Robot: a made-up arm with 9 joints. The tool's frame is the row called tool. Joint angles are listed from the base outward. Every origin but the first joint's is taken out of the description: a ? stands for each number. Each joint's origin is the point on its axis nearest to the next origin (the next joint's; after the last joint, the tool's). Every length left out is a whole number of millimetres.
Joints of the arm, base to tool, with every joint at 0 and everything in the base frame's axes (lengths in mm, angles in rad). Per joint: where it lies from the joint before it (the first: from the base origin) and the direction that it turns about. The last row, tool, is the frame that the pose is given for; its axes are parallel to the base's.
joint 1: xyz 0 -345 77 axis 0 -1 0
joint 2: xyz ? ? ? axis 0 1 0
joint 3: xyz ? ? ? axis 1 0 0
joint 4: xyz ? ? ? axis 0 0 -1
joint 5: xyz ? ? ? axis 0 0 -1
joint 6: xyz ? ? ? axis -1 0 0
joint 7: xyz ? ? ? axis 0 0 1
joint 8: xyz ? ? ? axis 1 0 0
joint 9: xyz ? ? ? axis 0 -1 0
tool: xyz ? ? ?
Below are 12 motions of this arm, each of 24 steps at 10 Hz.
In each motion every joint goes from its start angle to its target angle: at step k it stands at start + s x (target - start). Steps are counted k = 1, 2, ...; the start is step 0. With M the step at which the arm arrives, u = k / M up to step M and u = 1 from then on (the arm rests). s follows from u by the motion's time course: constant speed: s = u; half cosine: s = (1 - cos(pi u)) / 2; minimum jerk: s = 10 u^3 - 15 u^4 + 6 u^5.
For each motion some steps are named. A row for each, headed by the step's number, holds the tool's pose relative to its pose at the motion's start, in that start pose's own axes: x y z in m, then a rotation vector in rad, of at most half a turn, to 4 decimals.
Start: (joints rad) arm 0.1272 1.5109 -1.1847 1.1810 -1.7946 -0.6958 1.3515 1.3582 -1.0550
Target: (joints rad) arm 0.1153 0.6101 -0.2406 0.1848 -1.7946 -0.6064 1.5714 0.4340 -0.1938
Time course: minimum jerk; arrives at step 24
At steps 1, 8, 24:
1: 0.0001 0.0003 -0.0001 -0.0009 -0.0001 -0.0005
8: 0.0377 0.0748 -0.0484 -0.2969 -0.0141 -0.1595
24: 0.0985 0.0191 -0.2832 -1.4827 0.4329 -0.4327

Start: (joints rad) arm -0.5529 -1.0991 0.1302 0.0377 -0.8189 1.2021 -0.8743 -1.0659 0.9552
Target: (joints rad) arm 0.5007 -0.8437 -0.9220 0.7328 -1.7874 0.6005 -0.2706 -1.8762 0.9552
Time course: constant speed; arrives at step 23
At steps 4, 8, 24:
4: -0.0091 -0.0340 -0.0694 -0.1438 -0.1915 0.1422
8: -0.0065 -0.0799 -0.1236 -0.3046 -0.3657 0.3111
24: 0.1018 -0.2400 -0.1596 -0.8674 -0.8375 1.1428

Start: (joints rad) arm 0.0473 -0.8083 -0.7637 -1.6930 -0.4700 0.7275 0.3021 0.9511 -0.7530
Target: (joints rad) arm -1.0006 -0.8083 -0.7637 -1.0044 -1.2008 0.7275 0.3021 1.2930 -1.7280
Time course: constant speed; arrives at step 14
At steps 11, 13, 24:
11: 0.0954 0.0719 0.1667 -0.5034 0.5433 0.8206
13: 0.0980 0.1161 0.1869 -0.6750 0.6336 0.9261
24: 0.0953 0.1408 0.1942 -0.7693 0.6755 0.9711

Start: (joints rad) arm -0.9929 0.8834 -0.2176 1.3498 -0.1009 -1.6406 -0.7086 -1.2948 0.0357
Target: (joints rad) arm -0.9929 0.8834 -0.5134 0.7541 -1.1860 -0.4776 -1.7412 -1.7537 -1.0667
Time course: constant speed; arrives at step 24
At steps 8, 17, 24:
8: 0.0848 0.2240 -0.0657 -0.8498 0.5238 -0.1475
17: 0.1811 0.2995 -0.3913 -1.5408 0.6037 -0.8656
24: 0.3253 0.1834 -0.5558 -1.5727 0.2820 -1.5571

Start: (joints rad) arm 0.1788 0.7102 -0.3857 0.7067 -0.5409 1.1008 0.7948 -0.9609 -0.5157
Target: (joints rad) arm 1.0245 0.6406 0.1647 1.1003 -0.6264 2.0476 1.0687 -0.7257 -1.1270
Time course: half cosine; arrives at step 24
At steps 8, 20, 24:
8: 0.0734 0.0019 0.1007 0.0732 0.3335 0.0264
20: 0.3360 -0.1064 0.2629 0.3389 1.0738 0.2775
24: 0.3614 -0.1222 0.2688 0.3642 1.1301 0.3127

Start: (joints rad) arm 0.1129 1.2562 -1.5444 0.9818 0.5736 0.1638 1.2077 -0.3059 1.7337
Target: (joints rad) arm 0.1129 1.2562 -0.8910 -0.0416 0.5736 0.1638 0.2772 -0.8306 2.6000
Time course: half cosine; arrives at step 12
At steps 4, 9, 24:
4: -0.0176 0.0095 -0.0727 0.0573 -0.2018 0.0004
9: 0.0136 0.0975 -0.2604 0.1490 -0.7477 -0.0646
24: 0.0421 0.1264 -0.3016 0.1544 -0.8870 -0.0904

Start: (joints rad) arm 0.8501 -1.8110 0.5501 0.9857 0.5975 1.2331 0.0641 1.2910 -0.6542
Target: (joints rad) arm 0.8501 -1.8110 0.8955 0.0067 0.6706 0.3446 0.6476 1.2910 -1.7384
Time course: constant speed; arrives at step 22
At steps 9, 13, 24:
9: 0.1599 0.0428 0.1817 -0.1423 0.8629 0.5632
13: 0.2500 0.1173 0.2085 -0.2987 1.2475 0.8114
24: 0.3242 0.3753 0.1469 -0.9010 2.0106 1.3687

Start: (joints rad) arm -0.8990 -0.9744 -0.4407 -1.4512 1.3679 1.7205 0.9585 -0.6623 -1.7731
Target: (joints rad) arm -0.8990 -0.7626 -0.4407 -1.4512 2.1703 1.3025 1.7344 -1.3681 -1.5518
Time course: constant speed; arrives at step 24
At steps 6, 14, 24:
6: -0.0430 0.0354 -0.1095 -0.1872 -0.2347 -0.0065
14: -0.0678 0.0301 -0.2593 -0.3324 -0.5901 0.0267
24: -0.0446 -0.0150 -0.4081 -0.3233 -1.0326 0.1205

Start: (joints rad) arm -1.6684 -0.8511 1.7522 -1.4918 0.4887 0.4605 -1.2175 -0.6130 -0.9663
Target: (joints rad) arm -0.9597 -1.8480 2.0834 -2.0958 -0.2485 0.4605 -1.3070 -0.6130 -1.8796
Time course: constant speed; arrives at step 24
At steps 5, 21, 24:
5: -0.1090 -0.0890 -0.0525 -0.2152 -0.1269 0.4867
21: -0.0106 -0.4501 -0.1076 -1.3490 -0.6787 1.7072
24: 0.0522 -0.4763 -0.0814 -1.5979 -0.8510 1.8561

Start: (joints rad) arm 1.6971 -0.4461 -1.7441 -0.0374 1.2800 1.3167 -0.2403 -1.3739 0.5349
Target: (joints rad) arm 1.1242 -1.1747 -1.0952 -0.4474 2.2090 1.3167 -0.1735 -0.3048 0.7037
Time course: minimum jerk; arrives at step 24
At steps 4, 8, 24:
4: -0.0079 -0.0018 0.0070 0.0487 -0.0171 0.0088
8: -0.0479 -0.0143 0.0412 0.2885 -0.0839 0.0544
24: -0.2265 -0.1595 0.1703 1.2931 -0.0003 0.2884

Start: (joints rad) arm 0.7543 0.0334 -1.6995 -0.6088 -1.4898 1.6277 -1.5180 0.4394 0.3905
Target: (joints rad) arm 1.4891 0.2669 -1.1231 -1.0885 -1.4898 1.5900 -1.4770 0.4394 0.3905
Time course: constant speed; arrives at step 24
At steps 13, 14, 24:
13: 0.0023 0.0362 -0.1036 -0.0811 -0.2485 -0.0997
14: 0.0036 0.0362 -0.1123 -0.0854 -0.2702 -0.1013
24: 0.0246 0.0143 -0.1986 -0.1112 -0.4936 -0.0662

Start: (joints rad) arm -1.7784 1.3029 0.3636 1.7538 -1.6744 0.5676 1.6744 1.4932 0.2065
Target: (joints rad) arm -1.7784 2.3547 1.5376 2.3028 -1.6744 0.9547 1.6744 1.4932 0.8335
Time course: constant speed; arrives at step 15
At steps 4, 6, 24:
4: -0.0023 0.0253 -0.0384 0.4239 -0.2441 0.0869
6: 0.0001 0.0508 -0.0491 0.6557 -0.3649 0.0876
24: 0.0145 0.1820 0.0506 1.7661 -0.7905 -0.2164

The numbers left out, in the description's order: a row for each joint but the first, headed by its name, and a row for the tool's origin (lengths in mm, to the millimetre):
joint 2: 48 0 -19
joint 3: -28 0 -1
joint 4: 0 2 -20
joint 5: -96 -130 0
joint 6: 96 -119 0
joint 7: 0 191 -52
joint 8: 55 27 0
joint 9: 0 72 32
tool: -253 0 53

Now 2 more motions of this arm.
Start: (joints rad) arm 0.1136 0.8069 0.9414 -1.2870 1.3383 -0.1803 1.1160 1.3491 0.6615
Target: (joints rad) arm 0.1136 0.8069 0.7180 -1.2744 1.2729 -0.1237 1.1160 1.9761 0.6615
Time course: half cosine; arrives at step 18
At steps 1, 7, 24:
1: 0.0002 0.0006 0.0003 0.0019 0.0008 -0.0037
7: 0.0126 0.0257 0.0131 0.0815 0.0273 -0.1649
24: 0.0493 0.0700 0.0360 0.2376 0.0298 -0.5132

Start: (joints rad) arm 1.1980 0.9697 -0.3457 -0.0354 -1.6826 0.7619 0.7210 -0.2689 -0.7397
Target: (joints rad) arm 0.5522 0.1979 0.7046 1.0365 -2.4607 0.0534 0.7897 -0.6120 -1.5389
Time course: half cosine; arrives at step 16
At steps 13, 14, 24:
13: 0.0874 -0.1300 0.2769 0.5691 0.0938 -0.8133
14: 0.0783 -0.1370 0.2830 0.6045 0.0817 -0.8456
24: 0.0699 -0.1420 0.2873 0.6337 0.0704 -0.8713

